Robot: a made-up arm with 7 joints.
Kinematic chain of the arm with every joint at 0, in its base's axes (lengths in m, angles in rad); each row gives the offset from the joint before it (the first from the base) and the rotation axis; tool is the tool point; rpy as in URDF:
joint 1: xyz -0.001 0.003 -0.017 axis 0 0.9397 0.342
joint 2: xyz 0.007 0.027 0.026 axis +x
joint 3: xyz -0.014 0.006 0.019 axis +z
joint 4: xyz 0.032 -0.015 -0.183 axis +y
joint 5: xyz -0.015 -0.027 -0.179 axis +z
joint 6: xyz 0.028 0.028 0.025 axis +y
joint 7: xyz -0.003 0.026 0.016 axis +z
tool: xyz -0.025 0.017 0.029 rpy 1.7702 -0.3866 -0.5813
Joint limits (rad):
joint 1: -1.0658..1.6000
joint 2: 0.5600..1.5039
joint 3: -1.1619..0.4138
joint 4: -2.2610..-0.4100
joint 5: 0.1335..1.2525
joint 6: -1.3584..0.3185
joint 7: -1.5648..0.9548
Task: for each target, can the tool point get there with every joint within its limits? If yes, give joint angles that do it. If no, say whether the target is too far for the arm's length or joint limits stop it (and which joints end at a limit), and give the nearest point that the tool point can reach.
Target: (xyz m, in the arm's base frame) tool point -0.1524 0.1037 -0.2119
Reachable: yes | joints 1.0997 0.6887 -0.5391 -1.5778 0.7193 -0.4863 0.4875
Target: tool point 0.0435 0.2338 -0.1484
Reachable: yes | joints 0.3087 1.3057 -0.9394 -1.4585 0.6803 0.0542 -0.8822
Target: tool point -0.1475 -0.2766 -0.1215
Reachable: no: joint limits stop it (at a limit: joint 1, joint 2, joint 3, joint 5, joint 6) | nearest point -0.1470 -0.1260 -0.1005 | short by 0.152 m
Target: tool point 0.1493 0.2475 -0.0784
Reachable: yes | joints -0.3348 1.3992 -0.8394 -1.5112 1.1084 -0.2109 -1.2135
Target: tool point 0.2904 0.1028 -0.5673
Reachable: no: too far | nearest point 0.1580 0.0947 -0.3037 | short by 0.295 m
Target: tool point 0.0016 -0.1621 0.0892
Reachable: no: joint limits stop it (at a limit: joint 1, joint 2, joint 4, joint 5, joint 6) | nearest point 0.1472 -0.0929 0.0219 | short by 0.175 m
